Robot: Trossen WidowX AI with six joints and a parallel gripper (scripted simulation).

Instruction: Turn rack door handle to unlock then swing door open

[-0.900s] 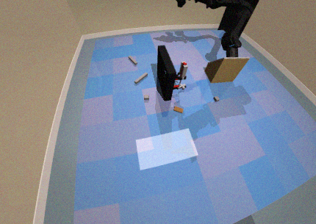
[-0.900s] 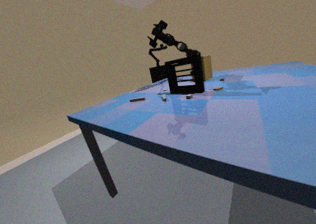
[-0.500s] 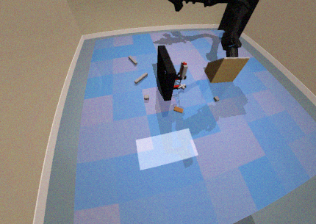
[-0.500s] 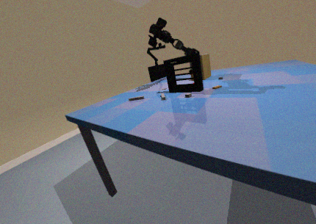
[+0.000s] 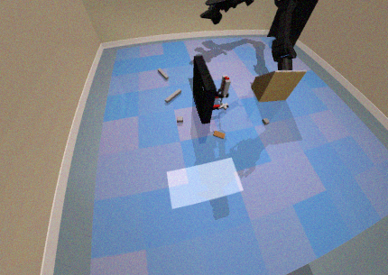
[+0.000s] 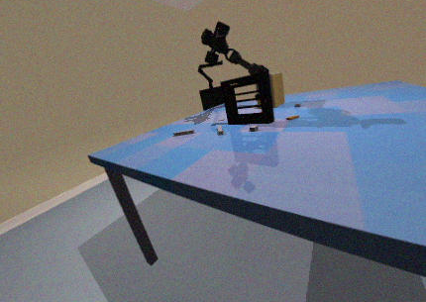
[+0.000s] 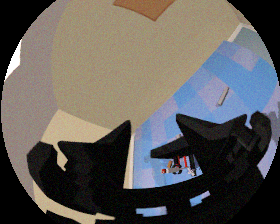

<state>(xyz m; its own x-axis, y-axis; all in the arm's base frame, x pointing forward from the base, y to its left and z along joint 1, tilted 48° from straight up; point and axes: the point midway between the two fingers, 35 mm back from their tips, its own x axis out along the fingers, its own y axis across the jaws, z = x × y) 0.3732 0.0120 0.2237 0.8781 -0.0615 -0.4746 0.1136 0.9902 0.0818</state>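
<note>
The grey handle lies 24 cm below my gripper tip, 17 cm to the left of it and 5 cm behind it. The rest, counted from my gripper tip: orange piece (35 cm below, 29 cm to the left).
</note>
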